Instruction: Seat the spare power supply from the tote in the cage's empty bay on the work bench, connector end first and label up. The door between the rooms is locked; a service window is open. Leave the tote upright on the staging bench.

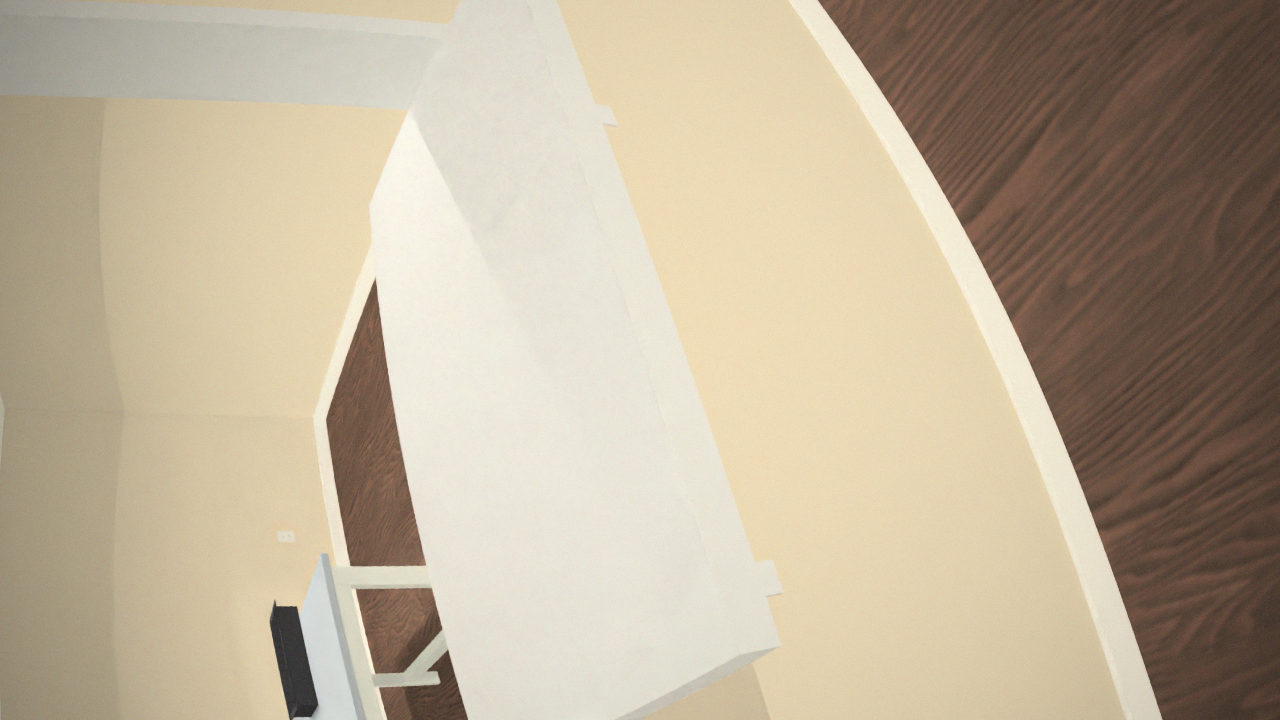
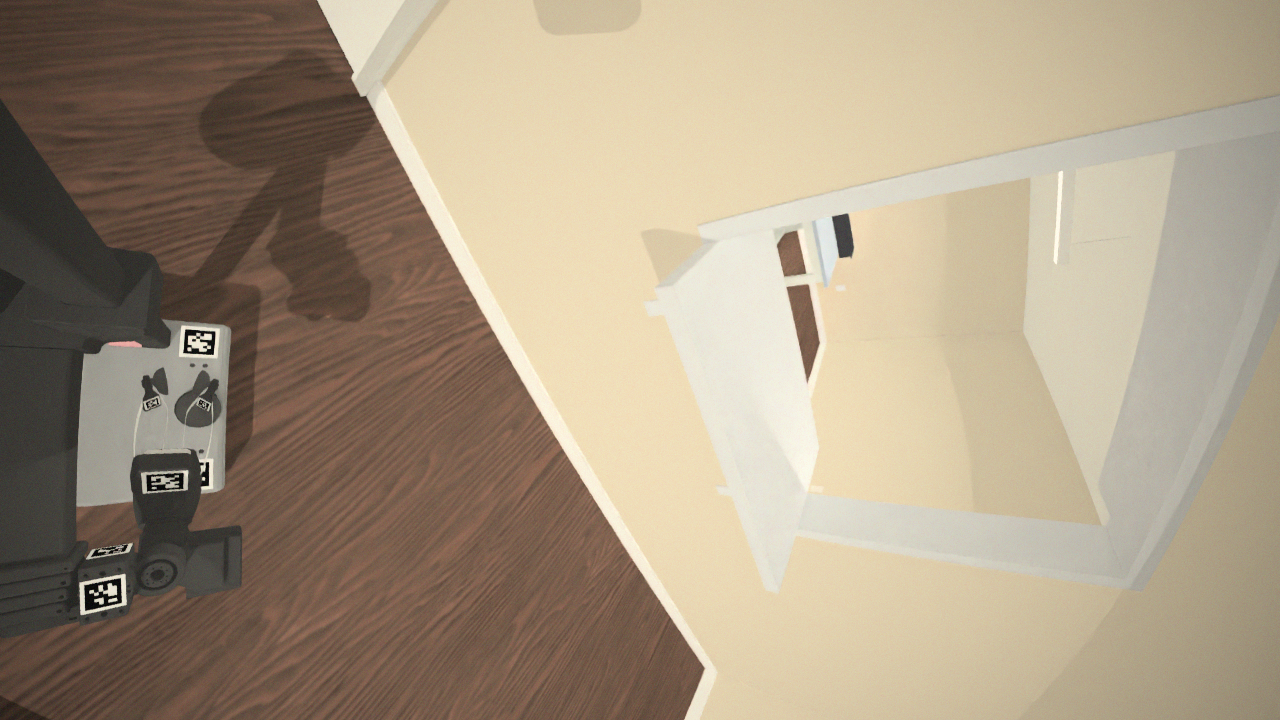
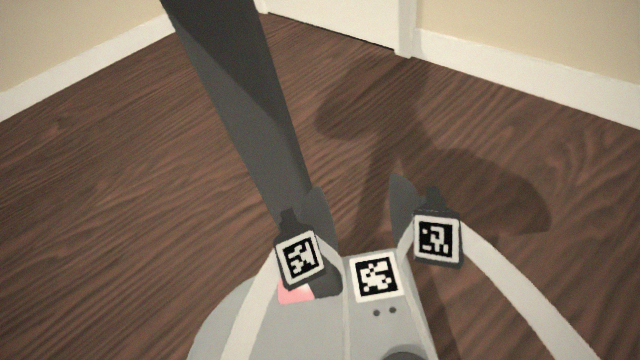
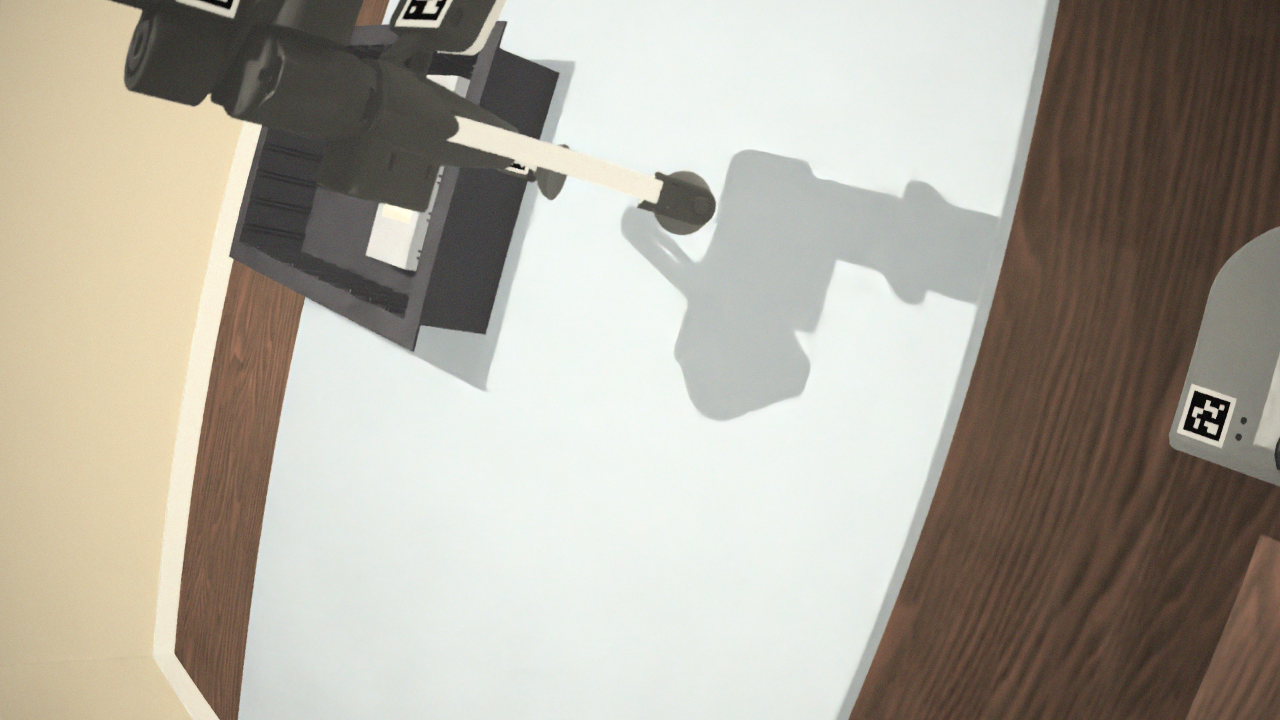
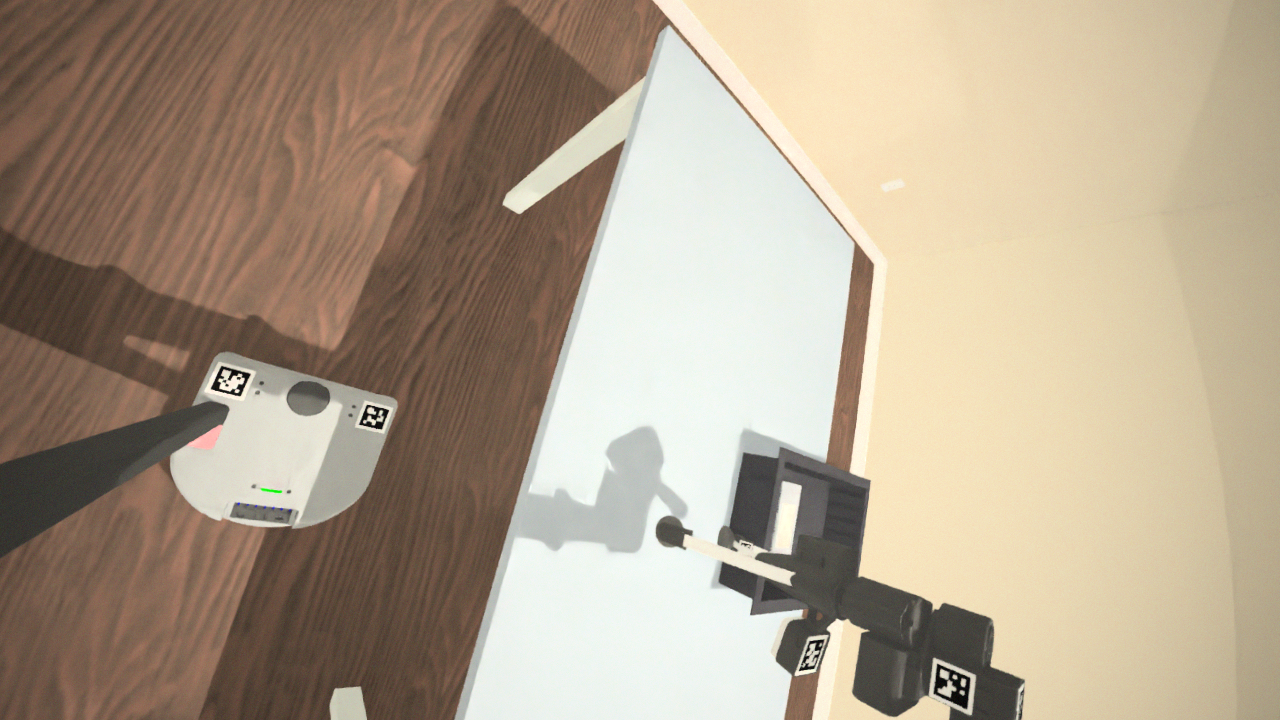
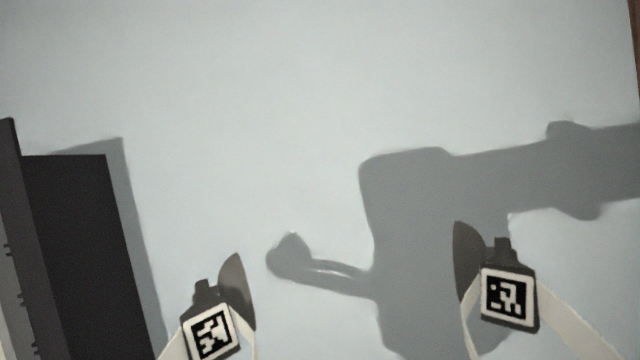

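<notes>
The spare power supply [image 4: 393, 237] [image 5: 787, 510], a white box with a pale label on top, lies in the dark tote [image 4: 487, 223] [image 5: 753, 497] [image 6: 85, 240], partly hidden by r2's wrist. The tote stands upright near the far edge of the pale-blue staging bench [image 4: 581, 537] [image 5: 698, 250] [image 6: 300, 75]. The r2 gripper [image 4: 617, 188] [image 5: 698, 535] [image 6: 350, 275] is open and empty above the bench, beside the tote. The r1 gripper [image 3: 360, 212] [image 2: 183, 386] is open and empty above its own base. The cage and the work bench do not show.
The service window's frame [image 2: 966, 528] and white sill [image 1: 537, 402] [image 2: 742, 358] stand in the wall beside r1. A white door [image 3: 340, 20] is at the back. The r2 base [image 5: 268, 447] stands on the floor by the bench's front edge; r1's mast [image 3: 240, 100] is beside its gripper.
</notes>
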